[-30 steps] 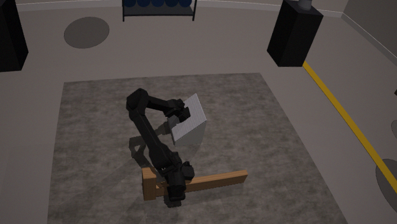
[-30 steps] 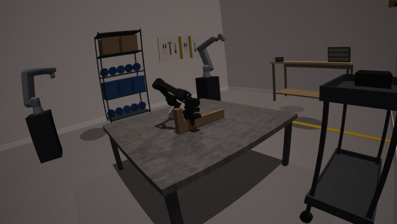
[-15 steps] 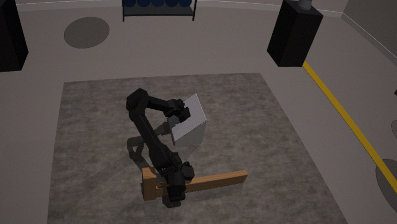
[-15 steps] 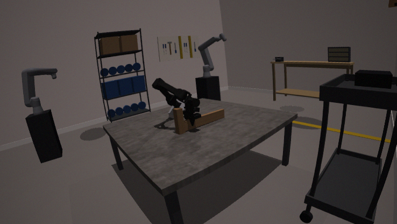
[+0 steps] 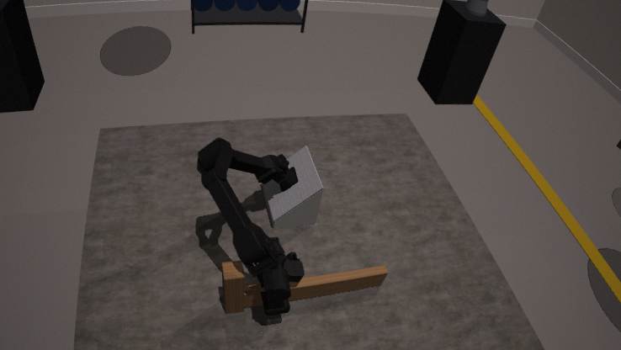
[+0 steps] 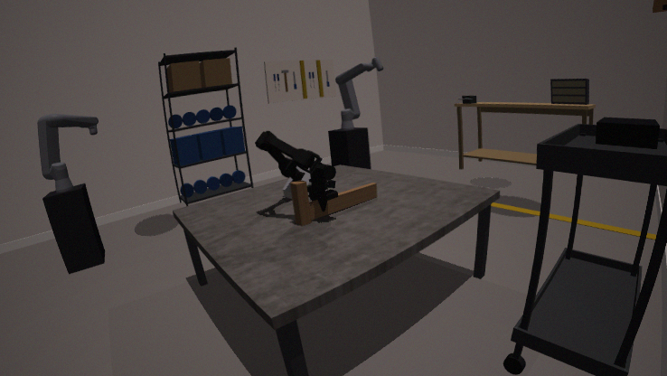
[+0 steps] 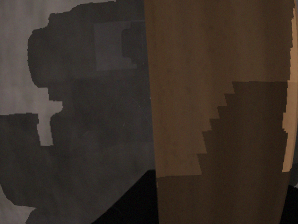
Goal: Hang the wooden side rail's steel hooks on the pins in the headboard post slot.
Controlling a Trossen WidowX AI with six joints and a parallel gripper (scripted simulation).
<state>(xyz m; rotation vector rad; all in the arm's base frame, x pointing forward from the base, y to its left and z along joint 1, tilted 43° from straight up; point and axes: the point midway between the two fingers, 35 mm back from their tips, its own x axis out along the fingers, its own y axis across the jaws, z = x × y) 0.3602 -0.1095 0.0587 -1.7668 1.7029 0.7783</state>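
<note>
Right now my gripper tip is 9 cm to the left of the wooden headboard post and 5 cm below it.
</note>
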